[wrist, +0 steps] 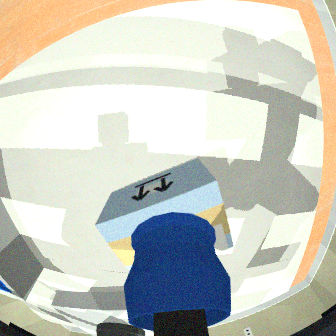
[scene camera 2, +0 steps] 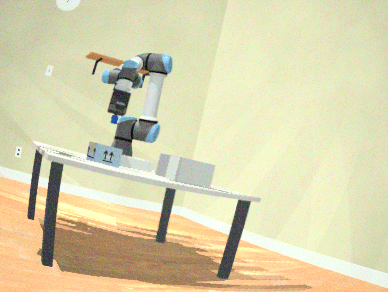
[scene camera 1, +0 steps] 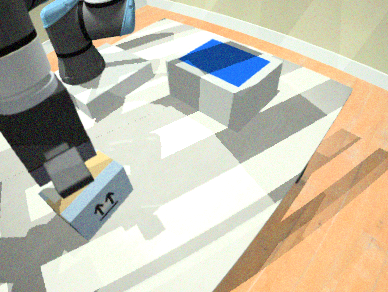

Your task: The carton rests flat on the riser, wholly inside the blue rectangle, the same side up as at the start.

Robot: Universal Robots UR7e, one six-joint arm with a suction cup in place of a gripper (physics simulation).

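Places are measured from the arm's base along level axes (x back, y right, z up), in centimetres.
Pixels of known places: hand at its tool point: (wrist: pixel 173 244) (scene camera 2: pixel 113 122); arm's base at its link origin: (wrist: pixel 120 330) (scene camera 1: pixel 83 70).
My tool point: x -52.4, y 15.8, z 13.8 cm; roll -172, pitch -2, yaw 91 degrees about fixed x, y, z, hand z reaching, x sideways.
Note:
For each thing: its top centre in the pictures, then the offset to it from my tool point. Level surfaces: height alone.
- carton at its top centre: (wrist: pixel 168 240) (scene camera 1: pixel 79 180) (scene camera 2: pixel 105 145) dx +9.4, dy +0.2, dz -10.7 cm
- riser at its top centre: (scene camera 1: pixel 224 59) (scene camera 2: pixel 186 158) dx +18.6, dy -45.7, dz -7.6 cm
- blue rectangle at its top centre: (scene camera 1: pixel 224 59) dx +18.6, dy -45.7, dz -7.6 cm
- table at its surface level: dz -19.6 cm
The carton (scene camera 1: pixel 100 205) (scene camera 2: pixel 105 155) (wrist: pixel 165 187), light blue with a tan top stripe, stands on the table, its printed arrows pointing up in scene camera 2. The riser (scene camera 1: pixel 255 102) (scene camera 2: pixel 192 172) (wrist: pixel 20 265) is a grey-white block standing apart from it. The blue rectangle (scene camera 1: pixel 220 60) (wrist: pixel 3 287) lies on the riser's top. My gripper (scene camera 2: pixel 114 120) (wrist: pixel 173 225), a dark blue suction cup, is open and holds nothing. It hangs above the carton with a gap in scene camera 2. The arm's black wrist part hides the cup and part of the carton in scene camera 1.
A low grey-white block (scene camera 1: pixel 122 82) (scene camera 2: pixel 137 164) lies on the table (scene camera 1: pixel 235 200) (scene camera 2: pixel 227 193) between the riser and the arm's base (scene camera 1: pixel 80 67). A wooden shelf (scene camera 2: pixel 105 59) is on the wall behind the arm.

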